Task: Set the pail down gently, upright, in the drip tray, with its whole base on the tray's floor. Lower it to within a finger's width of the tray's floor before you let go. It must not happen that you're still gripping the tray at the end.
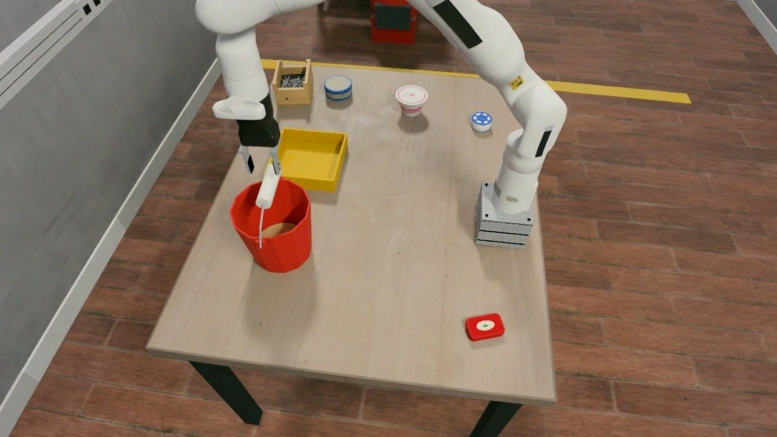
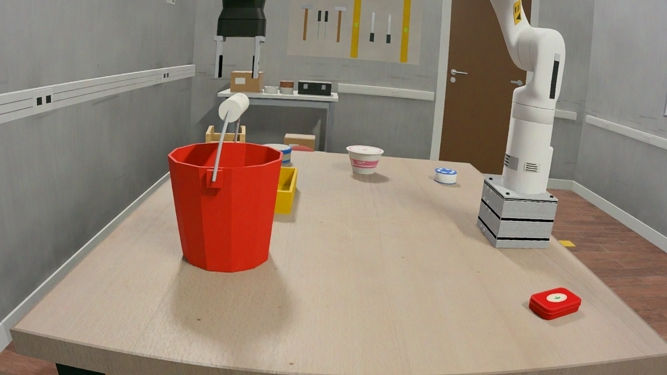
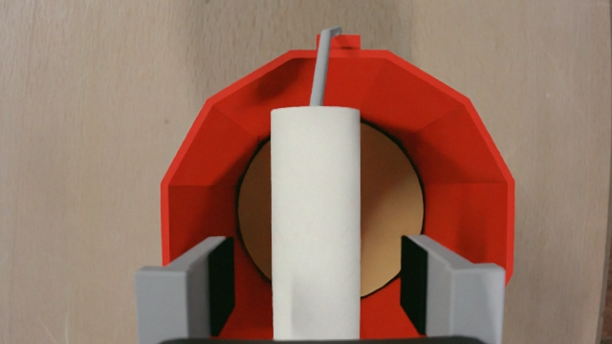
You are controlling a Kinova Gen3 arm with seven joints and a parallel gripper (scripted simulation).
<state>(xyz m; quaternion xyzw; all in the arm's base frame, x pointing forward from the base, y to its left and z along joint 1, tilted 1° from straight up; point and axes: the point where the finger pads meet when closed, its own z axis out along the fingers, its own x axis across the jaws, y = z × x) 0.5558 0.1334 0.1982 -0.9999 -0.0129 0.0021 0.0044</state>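
The pail handle lies 9 cm below my hand. Round my hand: red pail 16 cm below, 1 cm ahead; then yellow drip tray 31 cm to the right, 29 cm below, 1 cm ahead; then red tin 50 cm behind, 29 cm below, 16 cm to the left.
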